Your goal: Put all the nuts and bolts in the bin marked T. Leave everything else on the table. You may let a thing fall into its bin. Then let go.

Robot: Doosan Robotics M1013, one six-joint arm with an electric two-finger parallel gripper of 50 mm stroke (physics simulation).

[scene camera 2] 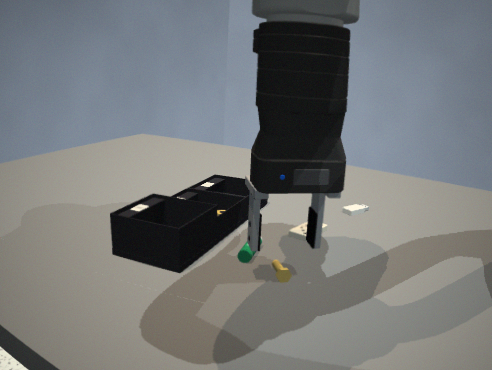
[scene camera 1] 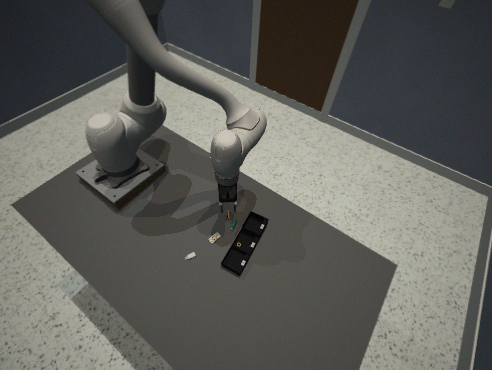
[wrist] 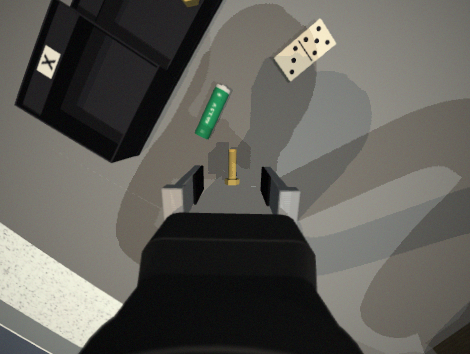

Path:
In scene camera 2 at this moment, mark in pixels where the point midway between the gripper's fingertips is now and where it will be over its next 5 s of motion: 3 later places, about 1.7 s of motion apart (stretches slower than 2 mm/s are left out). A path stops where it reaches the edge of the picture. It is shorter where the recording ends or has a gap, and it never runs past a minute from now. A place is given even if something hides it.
My gripper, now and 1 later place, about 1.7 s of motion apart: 283,245; 228,152

